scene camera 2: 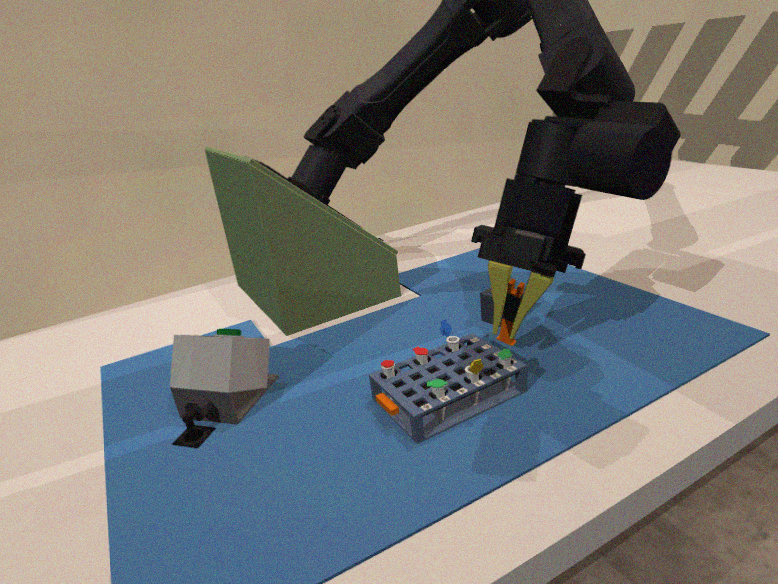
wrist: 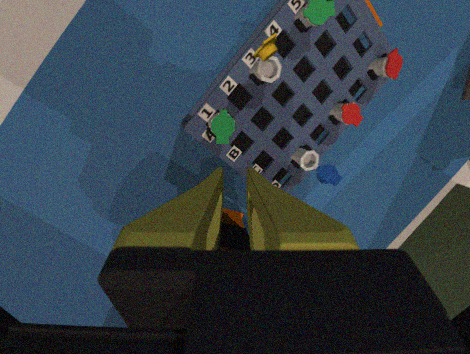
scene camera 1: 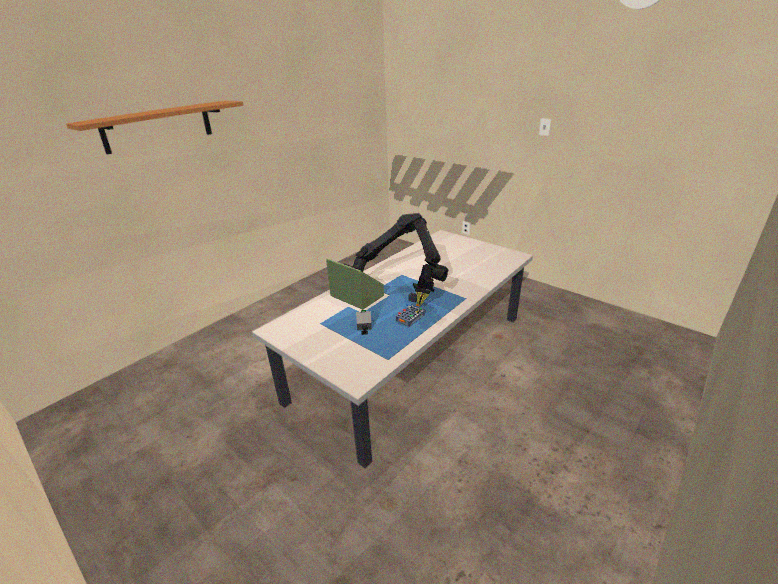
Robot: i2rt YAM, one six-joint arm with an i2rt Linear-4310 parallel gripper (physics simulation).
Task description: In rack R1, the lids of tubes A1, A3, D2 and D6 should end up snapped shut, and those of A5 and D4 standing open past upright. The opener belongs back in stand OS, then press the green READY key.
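Pixels of known places: gripper, fingertip midpoint: point(scene camera 2: 503, 335) point(wrist: 235, 176) point(scene camera 1: 419, 305); arm's base at its link origin: point(scene camera 2: 303, 199) point(scene camera 1: 356, 271).
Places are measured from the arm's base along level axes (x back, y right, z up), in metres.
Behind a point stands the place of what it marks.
The blue-grey rack R1 point(scene camera 2: 411, 428) @[x -0.398, y 0.132, z -0.125 m] point(wrist: 292, 81) @[x -0.382, y 0.064, z -0.109 m] point(scene camera 1: 409, 314) @[x -0.388, y 0.101, z -0.096 m] stands on the blue mat point(scene camera 2: 282, 490) @[x -0.371, y 0.248, z -0.139 m]. The A1 tube point(wrist: 222, 126) @[x -0.407, y 0.019, z -0.097 m] point(scene camera 2: 504, 355) @[x -0.408, y 0.022, z -0.097 m] and the A5 tube point(wrist: 318, 11) @[x -0.396, y 0.096, z -0.097 m] point(scene camera 2: 437, 382) @[x -0.395, y 0.096, z -0.097 m] have flat green lids. The A3 tube point(wrist: 266, 69) @[x -0.401, y 0.059, z -0.104 m] shows an open mouth, and its yellow lid point(wrist: 266, 48) @[x -0.411, y 0.061, z -0.086 m] point(scene camera 2: 475, 366) @[x -0.412, y 0.064, z -0.088 m] stands up. The D2 tube point(wrist: 306, 159) @[x -0.345, y 0.031, z -0.104 m] point(scene camera 2: 452, 343) @[x -0.350, y 0.035, z -0.100 m] is open, with its blue lid point(wrist: 328, 174) @[x -0.338, y 0.030, z -0.085 m] point(scene camera 2: 445, 326) @[x -0.338, y 0.032, z -0.085 m] swung back. The D4 tube point(wrist: 349, 113) @[x -0.343, y 0.069, z -0.097 m] point(scene camera 2: 420, 351) @[x -0.341, y 0.070, z -0.097 m] and the D6 tube point(wrist: 390, 64) @[x -0.340, y 0.105, z -0.094 m] point(scene camera 2: 387, 364) @[x -0.339, y 0.110, z -0.095 m] have red lids. My gripper point(scene camera 2: 507, 336) @[x -0.386, y -0.001, z -0.092 m] point(wrist: 235, 176) @[x -0.386, y -0.001, z -0.092 m] point(scene camera 1: 419, 299) @[x -0.386, y -0.001, z -0.092 m] is shut on the orange opener point(scene camera 2: 515, 293) @[x -0.381, y -0.027, z -0.057 m] point(wrist: 232, 217) @[x -0.366, y -0.028, z -0.105 m], just off the rack's row-1 end near B1.
A dark stand block point(scene camera 2: 486, 306) @[x -0.292, y -0.075, z -0.116 m] sits behind the gripper. A grey box point(scene camera 2: 219, 371) @[x -0.241, y 0.240, z -0.084 m] with a green key point(scene camera 2: 228, 330) @[x -0.199, y 0.210, z -0.066 m] on top stands at the mat's left. A green slanted panel point(scene camera 2: 301, 252) @[x -0.119, y 0.075, z -0.036 m] stands behind the rack by the arm's base. The white table point(scene camera 2: 692, 207) @[x -0.260, y -0.672, z -0.142 m] ends close to the mat's front edge.
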